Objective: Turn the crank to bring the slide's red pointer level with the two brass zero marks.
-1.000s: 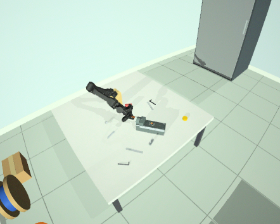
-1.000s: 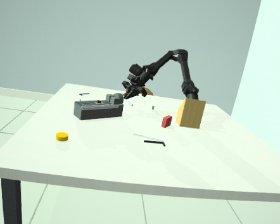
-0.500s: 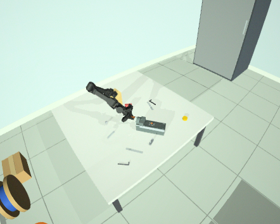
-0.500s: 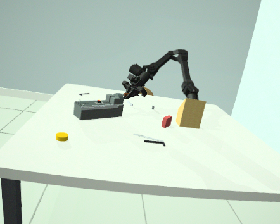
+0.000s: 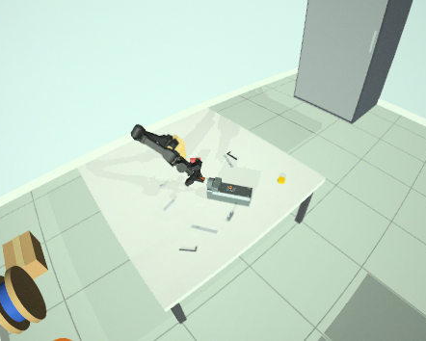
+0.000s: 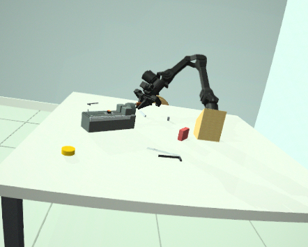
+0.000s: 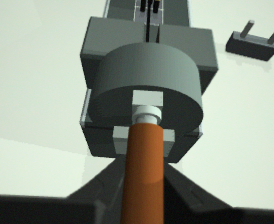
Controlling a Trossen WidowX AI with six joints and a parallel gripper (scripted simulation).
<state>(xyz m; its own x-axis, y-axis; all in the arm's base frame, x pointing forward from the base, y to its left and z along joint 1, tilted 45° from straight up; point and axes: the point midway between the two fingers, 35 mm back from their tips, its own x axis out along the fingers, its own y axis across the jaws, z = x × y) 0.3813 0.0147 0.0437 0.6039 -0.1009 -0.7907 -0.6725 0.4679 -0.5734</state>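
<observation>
My gripper tip is now 130 mm short of the red pointer, 110 mm to the right of it and 10 mm above it. Round my gripper tip: yellow disc (200 mm ahead, 470 mm to the left, 90 mm below); then black hex key (210 mm behind, 350 mm to the left, 90 mm below); then orange crank handle (10 mm behind, 10 mm to the right, 20 mm above).
</observation>
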